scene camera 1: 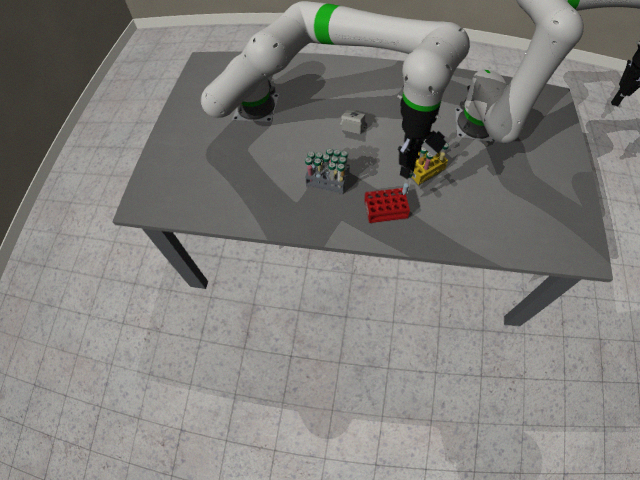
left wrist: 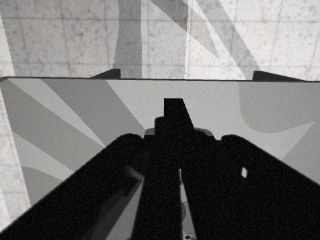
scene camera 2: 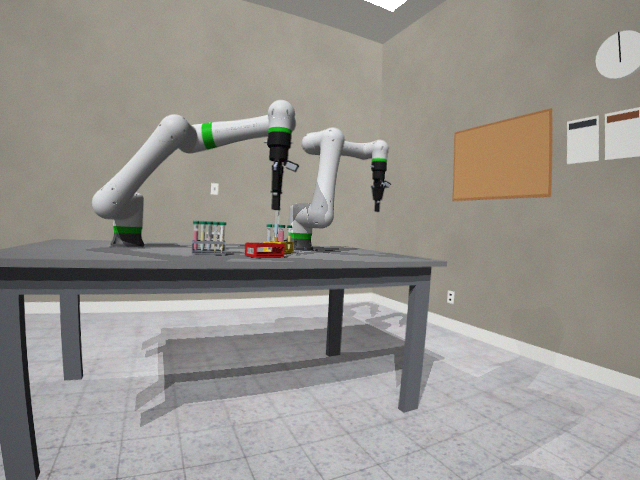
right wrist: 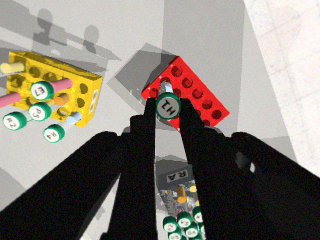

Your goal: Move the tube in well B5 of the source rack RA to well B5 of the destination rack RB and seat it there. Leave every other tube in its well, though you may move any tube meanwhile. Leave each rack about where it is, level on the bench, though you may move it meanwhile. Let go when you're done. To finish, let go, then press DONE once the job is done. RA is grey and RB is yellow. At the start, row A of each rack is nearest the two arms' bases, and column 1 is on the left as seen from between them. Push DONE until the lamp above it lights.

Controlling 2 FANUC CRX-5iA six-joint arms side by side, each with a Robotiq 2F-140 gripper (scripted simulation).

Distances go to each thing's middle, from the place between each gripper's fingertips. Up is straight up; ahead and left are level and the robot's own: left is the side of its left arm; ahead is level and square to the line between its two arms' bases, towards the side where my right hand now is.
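Scene:
The red rack (scene camera 1: 390, 213) is 420 mm ahead of my left hand, 840 mm to the right of it and 240 mm below it. Counted from my left hand, the green-capped tube marked h1 (right wrist: 168, 106) is 410 mm ahead, 790 mm to the right and 130 mm below. I find the grey rack RA (right wrist: 181, 177) 320 mm ahead of my left hand, 1040 mm to the right of it and 240 mm below it. Of the things named here, going by their middles, the grey rack RA is the farthest from my left hand. My left hand is 240 mm above the yellow rack RB (right wrist: 86, 95), 240 mm short of the yellow rack RB and 710 mm to the left of the yellow rack RB.
The green-capped tube marked h1 is 80 mm below my right hand (scene camera 1: 406, 172) and 10 mm to the left of it. The red rack is 20 mm ahead of my right hand, 40 mm to the right of it and 190 mm below it. The yellow rack RB, counted from my right hand, is 80 mm to the left, 170 mm behind and 190 mm below, while the grey rack RA is 240 mm to the right of my right hand, 80 mm behind it and 190 mm below it. Going by its middle, the grey rack RA is nearer to my right hand than to my left hand.

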